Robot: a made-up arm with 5 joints.
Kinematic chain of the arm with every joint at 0, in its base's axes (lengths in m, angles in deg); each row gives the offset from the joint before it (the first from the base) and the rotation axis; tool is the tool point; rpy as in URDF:
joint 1: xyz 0 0 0.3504 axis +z
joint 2: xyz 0 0 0 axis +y
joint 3: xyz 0.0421 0 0.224 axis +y
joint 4: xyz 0.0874 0 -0.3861 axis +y
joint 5: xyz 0.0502 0 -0.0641 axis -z
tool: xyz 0 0 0 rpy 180 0 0
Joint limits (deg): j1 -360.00..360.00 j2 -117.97..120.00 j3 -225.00..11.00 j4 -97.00..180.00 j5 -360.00..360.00
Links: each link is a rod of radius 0.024 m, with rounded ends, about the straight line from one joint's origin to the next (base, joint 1, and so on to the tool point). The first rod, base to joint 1, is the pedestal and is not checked.
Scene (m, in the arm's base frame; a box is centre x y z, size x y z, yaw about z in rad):
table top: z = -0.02
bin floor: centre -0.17 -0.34 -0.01 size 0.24 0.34 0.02 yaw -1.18
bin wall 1: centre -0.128 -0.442 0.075 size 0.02 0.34 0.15 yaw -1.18
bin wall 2: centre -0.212 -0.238 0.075 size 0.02 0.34 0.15 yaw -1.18
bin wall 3: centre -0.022 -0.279 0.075 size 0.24 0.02 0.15 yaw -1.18
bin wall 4: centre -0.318 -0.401 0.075 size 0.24 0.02 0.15 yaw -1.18
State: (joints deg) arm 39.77 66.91 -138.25 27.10 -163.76
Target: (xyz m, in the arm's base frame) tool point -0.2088 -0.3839 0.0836
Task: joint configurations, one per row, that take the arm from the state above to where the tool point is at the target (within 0.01 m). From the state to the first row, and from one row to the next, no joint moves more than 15 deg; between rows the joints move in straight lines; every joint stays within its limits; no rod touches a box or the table.
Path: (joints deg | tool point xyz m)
1: 25.38 62.22 -130.64 30.01 -163.76 | 0.6217 0.2950 0.3378
2: 10.99 57.52 -123.03 32.93 -163.76 | 0.6636 0.1289 0.3277
3: -3.41 52.83 -115.42 35.84 -163.76 | 0.6594 -0.0393 0.3174
4: -17.80 48.13 -107.81 38.76 -163.76 | 0.6114 -0.1963 0.3071
5: -32.19 43.44 -100.20 41.67 -163.76 | 0.5252 -0.3306 0.2967
6: -46.58 38.74 -92.59 44.59 -163.76 | 0.4098 -0.4330 0.2864
7: -60.97 34.05 -84.97 47.50 -163.76 | 0.2761 -0.4976 0.2759
8: -75.37 29.35 -77.36 50.42 -163.76 | 0.1362 -0.5219 0.2655
9: -89.76 24.66 -69.75 53.33 -163.76 | 0.0021 -0.5074 0.2551
10: -104.15 19.96 -62.14 56.25 -163.76 | -0.1157 -0.4588 0.2448
11: -118.54 15.27 -54.53 59.16 -163.76 | -0.2088 -0.3839 0.2344
12: -118.54 29.65 -61.08 54.61 -163.76 | -0.2122 -0.3902 0.1617
13: -118.54 44.03 -67.63 50.06 -163.76 | -0.2088 -0.3839 0.0836

